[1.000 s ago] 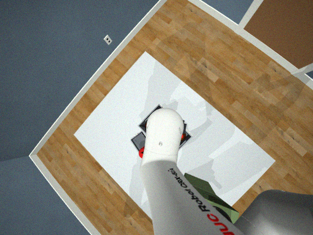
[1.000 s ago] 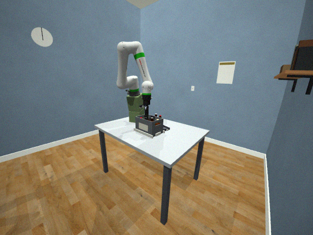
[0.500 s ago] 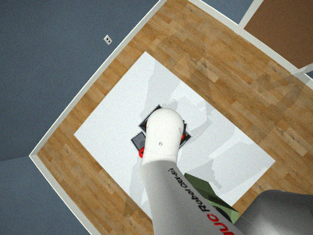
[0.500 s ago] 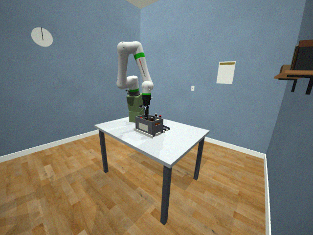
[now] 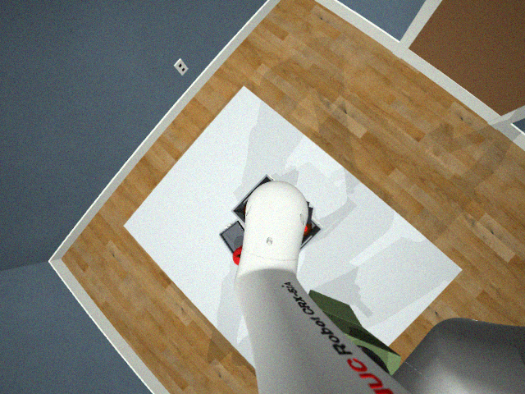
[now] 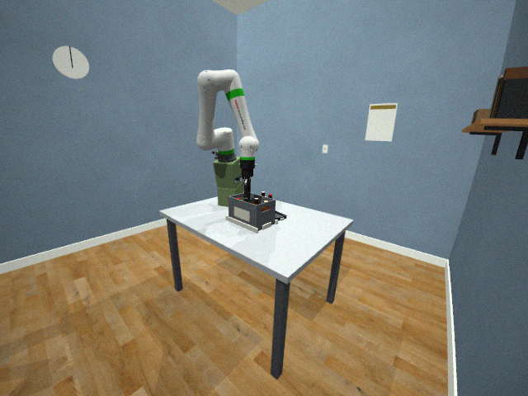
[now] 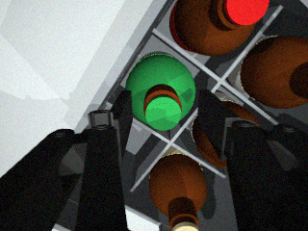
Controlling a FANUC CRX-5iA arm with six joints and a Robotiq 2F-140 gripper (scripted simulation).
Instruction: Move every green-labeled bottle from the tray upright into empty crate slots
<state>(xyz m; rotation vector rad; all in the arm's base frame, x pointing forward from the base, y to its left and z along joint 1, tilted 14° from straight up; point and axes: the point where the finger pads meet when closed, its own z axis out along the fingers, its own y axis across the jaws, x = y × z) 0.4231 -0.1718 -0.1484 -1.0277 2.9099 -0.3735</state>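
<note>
Now: hand 8 cm above the green-labeled bottle. Round my hand: red-labeled bottle 2 cm behind, 25 cm to the left, 8 cm below; then crate 4 cm to the left, 8 cm below; then dark tray 2 cm behind, 25 cm to the left, 15 cm below.
</note>
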